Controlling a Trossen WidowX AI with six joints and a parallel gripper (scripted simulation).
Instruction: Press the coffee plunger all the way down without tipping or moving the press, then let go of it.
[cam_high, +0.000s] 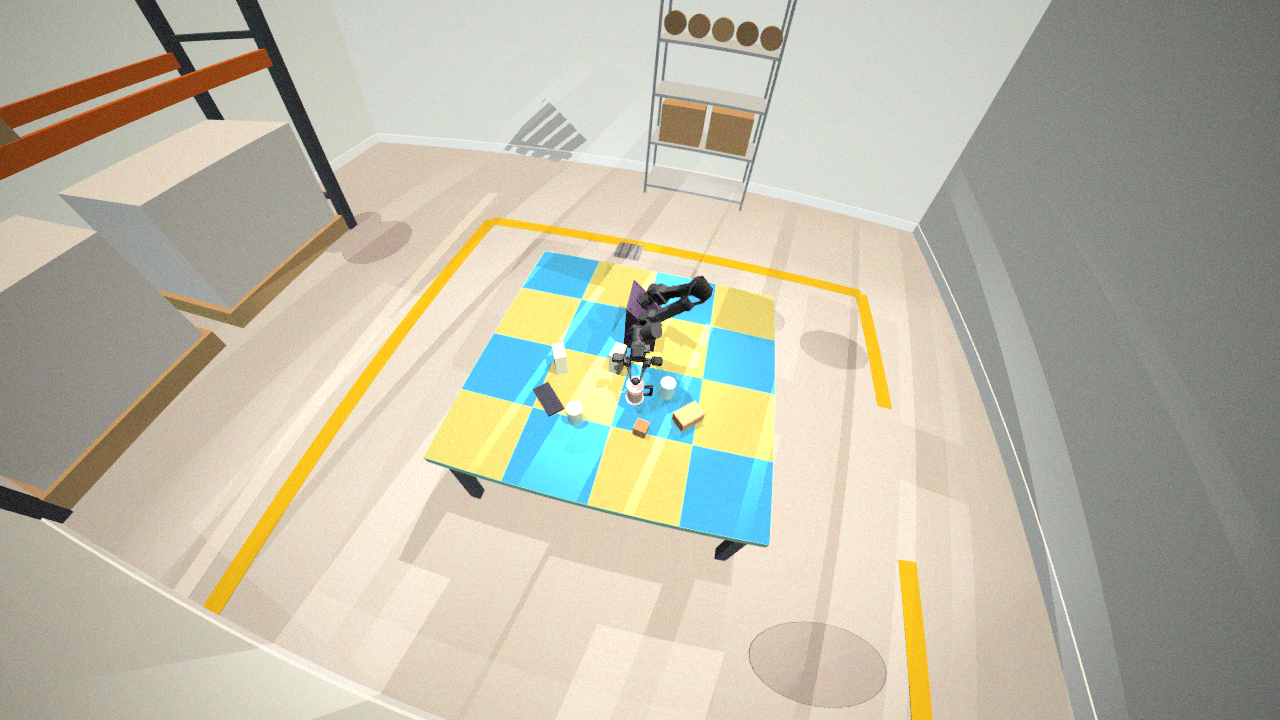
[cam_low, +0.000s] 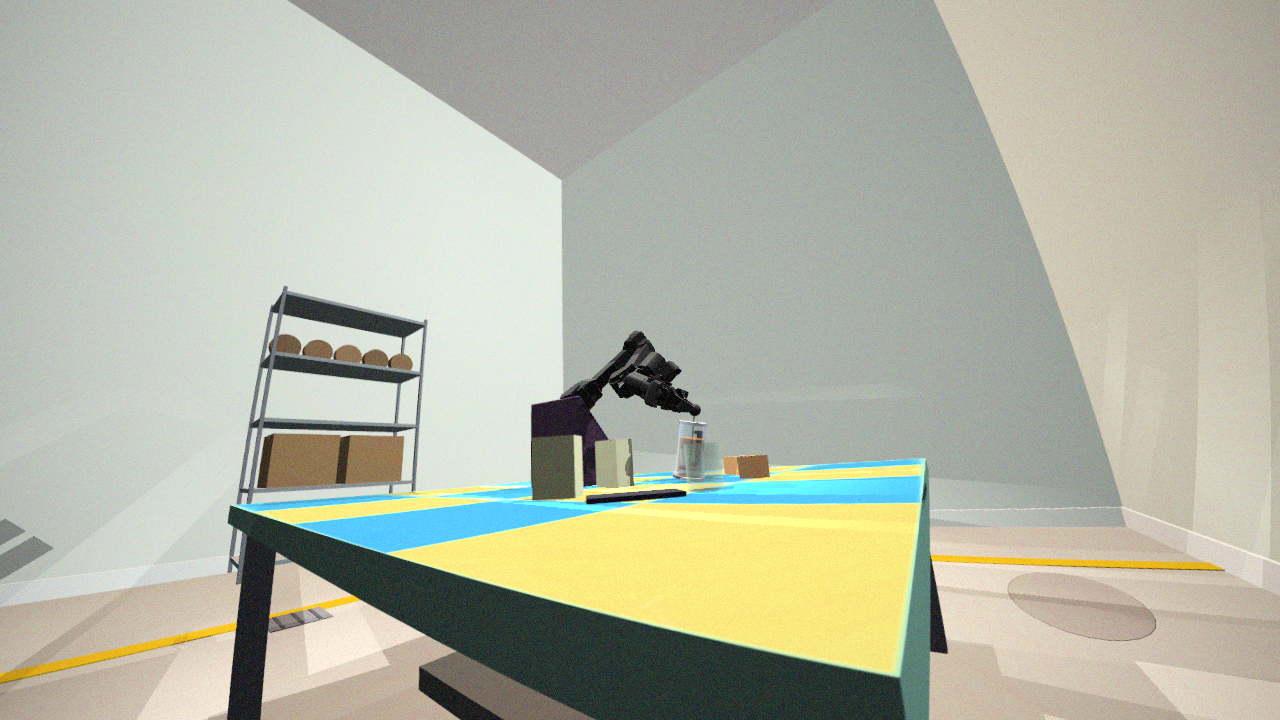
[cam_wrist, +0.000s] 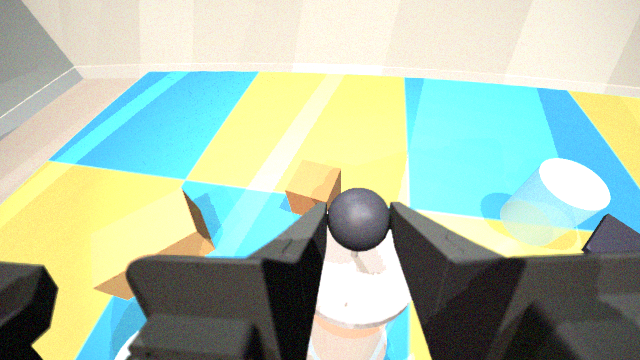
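Now: gripper tip 80 mm above the coffee press, 30 mm past it and 10 mm to the right of it. From my gripper tip the other things lie so: dark flat slab (330 mm to the right, 160 mm below, 80 mm ahead).
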